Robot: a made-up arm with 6 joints. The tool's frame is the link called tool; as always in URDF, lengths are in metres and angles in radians.
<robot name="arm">
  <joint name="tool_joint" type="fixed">
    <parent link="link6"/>
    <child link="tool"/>
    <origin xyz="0 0 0" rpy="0 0 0"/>
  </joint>
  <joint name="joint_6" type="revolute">
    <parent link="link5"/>
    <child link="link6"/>
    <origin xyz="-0.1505 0 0" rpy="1.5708 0 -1.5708"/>
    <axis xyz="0 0 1"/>
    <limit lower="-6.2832" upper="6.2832"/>
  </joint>
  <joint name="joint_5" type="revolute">
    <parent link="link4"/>
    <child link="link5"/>
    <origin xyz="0 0 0" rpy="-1.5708 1.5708 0"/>
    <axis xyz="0 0 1"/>
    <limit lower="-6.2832" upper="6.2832"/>
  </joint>
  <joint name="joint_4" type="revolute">
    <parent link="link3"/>
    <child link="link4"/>
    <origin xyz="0.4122 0 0" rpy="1.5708 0 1.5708"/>
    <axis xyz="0 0 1"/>
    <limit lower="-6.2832" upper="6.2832"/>
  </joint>
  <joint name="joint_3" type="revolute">
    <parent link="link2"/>
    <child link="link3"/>
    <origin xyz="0 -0.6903 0" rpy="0 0 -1.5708"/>
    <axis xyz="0 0 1"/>
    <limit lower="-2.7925" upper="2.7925"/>
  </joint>
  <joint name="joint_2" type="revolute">
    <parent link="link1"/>
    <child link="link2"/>
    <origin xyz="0.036 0 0" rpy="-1.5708 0 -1.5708"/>
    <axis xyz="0 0 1"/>
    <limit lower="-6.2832" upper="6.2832"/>
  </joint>
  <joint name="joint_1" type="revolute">
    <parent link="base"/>
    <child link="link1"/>
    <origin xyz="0 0 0.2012" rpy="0 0 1.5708"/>
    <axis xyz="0 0 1"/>
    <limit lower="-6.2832" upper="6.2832"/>
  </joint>
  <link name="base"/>
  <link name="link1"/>
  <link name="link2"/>
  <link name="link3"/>
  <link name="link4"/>
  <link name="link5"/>
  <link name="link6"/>
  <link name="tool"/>
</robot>
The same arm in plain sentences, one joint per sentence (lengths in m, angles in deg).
The arm has six revolute joints in a row. What follows holds with every joint at zero, and every direction is one of the base frame's. The first joint sits 0.2012 m along +z from the base frame's origin and turns about +z, from -360 to 360 deg. The second joint sits 0.036 m along +y from the first joint and turns about +y, from -360 to 360 deg. The third joint sits 0.6903 m along +z from the second joint and turns about +y, from -160 to 160 deg. The fourth joint sits 0.4122 m along +z from the third joint and turns about +z, from -360 to 360 deg. The fifth joint sits at the same point as the fourth joint and turns about +y, from -360 to 360 deg. The sixth joint sits 0.1505 m along +z from the fifth joint and turns about +z, from -360 to 360 deg. The tool frame, which is the frame that the pose is given for, sits at the same point as the sixth joint; its axes are the base frame's turned by roll 0, pitch 0 and yaw 0 deg (as in URDF: about the fixed x, then y, then z).
